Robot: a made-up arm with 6 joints. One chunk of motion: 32 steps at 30 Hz.
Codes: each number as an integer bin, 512 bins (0 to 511) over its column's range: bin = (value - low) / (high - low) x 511, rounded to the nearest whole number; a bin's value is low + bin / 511 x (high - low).
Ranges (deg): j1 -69..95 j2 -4..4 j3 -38..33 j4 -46..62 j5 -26..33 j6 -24..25
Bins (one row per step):
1: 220 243 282 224 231 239
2: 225 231 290 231 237 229
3: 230 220 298 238 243 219
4: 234 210 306 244 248 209
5: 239 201 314 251 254 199
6: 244 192 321 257 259 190
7: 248 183 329 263 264 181
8: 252 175 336 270 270 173
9: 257 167 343 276 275 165
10: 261 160 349 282 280 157
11: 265 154 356 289 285 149
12: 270 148 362 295 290 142
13: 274 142 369 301 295 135
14: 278 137 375 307 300 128
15: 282 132 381 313 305 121
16: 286 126 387 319 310 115
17: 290 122 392 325 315 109
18: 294 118 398 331 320 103
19: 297 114 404 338 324 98
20: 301 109 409 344 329 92
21: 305 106 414 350 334 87
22: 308 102 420 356 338 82
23: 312 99 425 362 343 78
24: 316 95 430 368 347 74
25: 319 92 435 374 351 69
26: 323 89 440 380 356 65
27: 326 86 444 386 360 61
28: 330 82 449 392 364 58
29: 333 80 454 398 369 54
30: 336 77 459 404 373 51
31: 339 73 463 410 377 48
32: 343 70 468 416 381 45
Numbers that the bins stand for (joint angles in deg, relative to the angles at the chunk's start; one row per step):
1: 1.61 -0.20 1.18 1.34 0.67 -1.08
2: 3.21 -0.38 2.29 2.82 1.36 -2.04
3: 4.82 -0.56 3.41 4.30 2.06 -3.00
4: 6.10 -0.71 4.52 5.57 2.63 -3.96
5: 7.70 -0.85 5.63 7.05 3.33 -4.92
6: 9.31 -0.99 6.60 8.32 3.90 -5.78
7: 10.59 -1.14 7.71 9.59 4.48 -6.64
8: 11.88 -1.26 8.68 11.06 5.17 -7.41
9: 13.48 -1.39 9.66 12.33 5.75 -8.18
10: 14.77 -1.50 10.49 13.60 6.33 -8.95
11: 16.05 -1.59 11.46 15.08 6.91 -9.71
12: 17.65 -1.68 12.30 16.35 7.48 -10.38
13: 18.94 -1.78 13.27 17.62 8.06 -11.05
14: 20.22 -1.86 14.10 18.88 8.64 -11.73
15: 21.50 -1.93 14.94 20.15 9.22 -12.40
16: 22.79 -2.03 15.77 21.42 9.79 -12.97
17: 24.07 -2.09 16.47 22.69 10.37 -13.55
18: 25.36 -2.15 17.30 23.96 10.95 -14.12
19: 26.32 -2.22 18.13 25.44 11.41 -14.60
20: 27.60 -2.29 18.83 26.70 11.99 -15.18
21: 28.89 -2.34 19.52 27.97 12.56 -15.66
22: 29.85 -2.40 20.36 29.24 13.03 -16.14
23: 31.13 -2.45 21.05 30.51 13.60 -16.52
24: 32.42 -2.51 21.75 31.78 14.06 -16.90
25: 33.38 -2.56 22.44 33.05 14.53 -17.38
26: 34.66 -2.61 23.14 34.31 15.10 -17.77
27: 35.63 -2.65 23.69 35.58 15.57 -18.15
28: 36.91 -2.72 24.39 36.85 16.03 -18.44
29: 37.87 -2.75 25.08 38.12 16.60 -18.82
30: 38.84 -2.79 25.77 39.39 17.07 -19.11
31: 39.80 -2.86 26.33 40.65 17.53 -19.40
32: 41.08 -2.90 27.03 41.92 17.99 -19.68

